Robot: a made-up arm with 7 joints. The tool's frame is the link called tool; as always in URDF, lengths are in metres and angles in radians. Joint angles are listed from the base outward. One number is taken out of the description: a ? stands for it. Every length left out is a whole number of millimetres.
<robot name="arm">
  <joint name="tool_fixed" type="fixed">
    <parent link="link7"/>
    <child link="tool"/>
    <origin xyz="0 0 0" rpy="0 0 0"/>
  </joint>
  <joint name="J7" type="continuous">
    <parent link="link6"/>
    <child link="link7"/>
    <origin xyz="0.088 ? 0" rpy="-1.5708 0 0"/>
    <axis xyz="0 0 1"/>
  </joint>
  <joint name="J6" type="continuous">
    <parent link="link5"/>
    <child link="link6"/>
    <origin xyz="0 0 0" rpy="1.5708 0 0"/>
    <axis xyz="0 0 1"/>
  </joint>
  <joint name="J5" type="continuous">
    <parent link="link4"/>
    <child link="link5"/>
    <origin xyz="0.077 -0.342 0" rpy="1.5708 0 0"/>
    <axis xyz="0 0 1"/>
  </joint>
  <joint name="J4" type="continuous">
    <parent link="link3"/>
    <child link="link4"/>
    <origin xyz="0.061 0 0" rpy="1.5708 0 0"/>
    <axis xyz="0 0 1"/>
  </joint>
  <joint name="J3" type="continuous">
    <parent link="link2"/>
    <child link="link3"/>
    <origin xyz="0 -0.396 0" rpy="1.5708 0 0"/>
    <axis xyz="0 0 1"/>
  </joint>
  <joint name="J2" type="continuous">
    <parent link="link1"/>
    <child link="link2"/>
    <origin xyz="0 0 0" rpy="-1.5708 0 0"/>
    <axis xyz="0 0 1"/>
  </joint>
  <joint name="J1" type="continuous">
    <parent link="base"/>
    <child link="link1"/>
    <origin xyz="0 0 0.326" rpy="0 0 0"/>
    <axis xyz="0 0 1"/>
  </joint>
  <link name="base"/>
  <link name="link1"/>
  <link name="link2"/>
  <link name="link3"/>
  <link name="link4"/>
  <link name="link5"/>
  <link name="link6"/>
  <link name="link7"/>
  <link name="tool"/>
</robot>
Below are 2 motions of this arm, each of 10 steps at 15 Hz.
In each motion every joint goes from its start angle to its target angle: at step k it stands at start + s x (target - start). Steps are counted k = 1, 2, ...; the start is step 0. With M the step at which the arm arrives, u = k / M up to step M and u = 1 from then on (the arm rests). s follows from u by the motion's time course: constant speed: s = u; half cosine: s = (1 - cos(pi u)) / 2; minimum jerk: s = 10 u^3 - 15 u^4 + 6 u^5.
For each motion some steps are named. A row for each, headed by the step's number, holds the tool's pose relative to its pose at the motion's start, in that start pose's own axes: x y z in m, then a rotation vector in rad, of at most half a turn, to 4 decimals.
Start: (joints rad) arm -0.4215 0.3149 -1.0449 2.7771 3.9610 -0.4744 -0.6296
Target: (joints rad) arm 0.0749 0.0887 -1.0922 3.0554 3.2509 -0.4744 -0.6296
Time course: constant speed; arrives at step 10
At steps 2, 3, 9, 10:
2: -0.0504 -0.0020 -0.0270 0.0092 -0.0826 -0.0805
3: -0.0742 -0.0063 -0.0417 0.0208 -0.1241 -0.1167
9: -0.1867 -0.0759 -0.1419 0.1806 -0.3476 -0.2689
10: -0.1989 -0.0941 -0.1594 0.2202 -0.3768 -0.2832

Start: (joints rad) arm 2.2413 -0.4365 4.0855 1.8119 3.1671 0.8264 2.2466
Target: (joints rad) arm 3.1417 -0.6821 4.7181 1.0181 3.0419 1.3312 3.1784
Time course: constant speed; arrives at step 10
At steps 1, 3, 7, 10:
1: 0.0239 -0.0918 -0.0323 0.1117 0.0091 0.2077
3: 0.1025 -0.2486 -0.1294 0.3452 0.0025 0.6203
7: 0.3248 -0.3911 -0.4127 0.8530 -0.1288 1.4214
10: 0.4735 -0.3260 -0.6352 1.2717 -0.3624 1.9758

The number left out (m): 0.112
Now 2 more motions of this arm.
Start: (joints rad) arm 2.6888 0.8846 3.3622 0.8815 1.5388 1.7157 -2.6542
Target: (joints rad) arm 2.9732 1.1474 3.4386 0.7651 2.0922 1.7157 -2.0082
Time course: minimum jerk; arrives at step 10
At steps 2, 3, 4, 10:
2: 0.0095 0.0002 0.0057 -0.0160 0.0283 0.0220
3: 0.0272 -0.0001 0.0151 -0.0423 0.0820 0.0632
4: 0.0535 -0.0017 0.0270 -0.0741 0.1653 0.1259
10: 0.1709 -0.0258 0.0496 -0.1073 0.5836 0.4267

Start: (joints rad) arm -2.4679 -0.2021 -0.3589 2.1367 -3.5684 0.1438 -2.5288
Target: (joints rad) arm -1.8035 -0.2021 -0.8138 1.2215 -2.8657 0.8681 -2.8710
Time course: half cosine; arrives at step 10
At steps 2, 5, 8, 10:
2: -0.0401 -0.0013 0.0014 0.0170 -0.0261 0.0605
5: -0.2018 -0.0156 -0.0278 -0.0121 -0.1101 0.2976
8: -0.3408 -0.0336 -0.1099 -0.1903 -0.1937 0.4327
10: -0.3688 -0.0370 -0.1366 -0.2477 -0.2186 0.4404

